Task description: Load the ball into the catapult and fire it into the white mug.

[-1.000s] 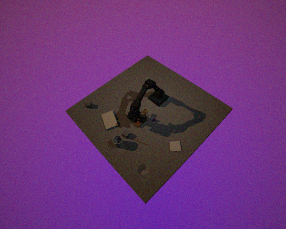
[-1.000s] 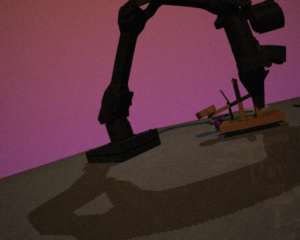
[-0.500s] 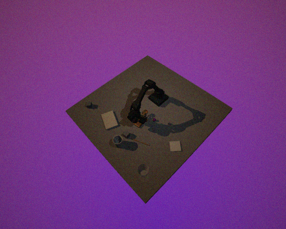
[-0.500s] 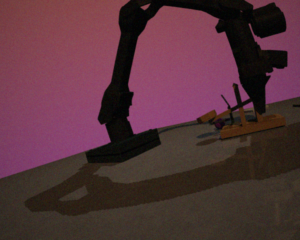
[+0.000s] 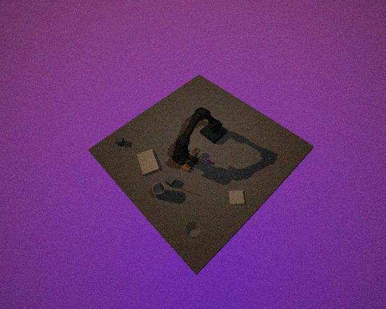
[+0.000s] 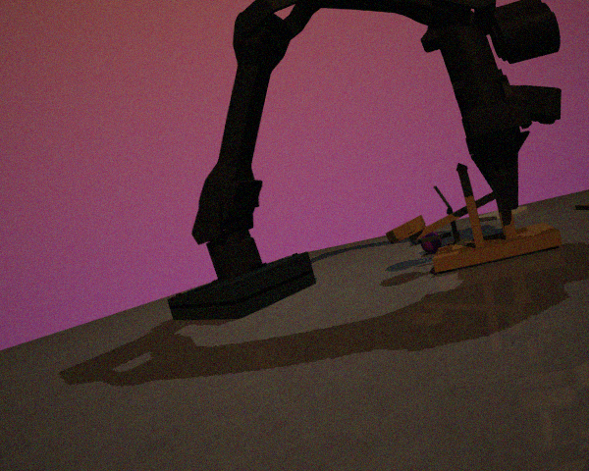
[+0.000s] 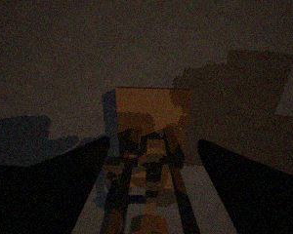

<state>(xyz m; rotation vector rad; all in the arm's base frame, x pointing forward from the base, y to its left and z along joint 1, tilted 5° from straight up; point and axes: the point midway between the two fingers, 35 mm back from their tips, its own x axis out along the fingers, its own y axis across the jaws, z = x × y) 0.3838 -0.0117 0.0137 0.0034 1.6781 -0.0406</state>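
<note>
Right now my gripper tip is 110 mm past the ball, 120 mm to the right of it and 30 mm above it. The rest, counted from my gripper tip: orange wooden catapult (60 mm behind, 20 mm to the left); then white mug (290 mm ahead, 10 mm to the right, 20 mm below); then thin stick (160 mm ahead, 140 mm to the left, 50 mm below).
</note>
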